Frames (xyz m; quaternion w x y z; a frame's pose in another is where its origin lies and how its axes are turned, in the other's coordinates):
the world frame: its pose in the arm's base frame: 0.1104 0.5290 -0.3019 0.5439 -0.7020 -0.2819 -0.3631
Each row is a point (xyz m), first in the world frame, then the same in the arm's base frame.
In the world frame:
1: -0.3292 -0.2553 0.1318
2: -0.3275 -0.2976 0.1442
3: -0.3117 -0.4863 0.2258
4: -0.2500 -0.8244 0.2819
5: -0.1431 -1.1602 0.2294
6: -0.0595 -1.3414 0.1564
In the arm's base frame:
1: -0.2548 0.7200 -0.4470
2: -0.2847 0.7426 -0.4238
3: -0.4083 0.8687 -0.3172
4: -0.6286 1.0074 -0.0860
5: -0.8431 1.0404 0.1966
6: -0.9530 1.0149 0.3767

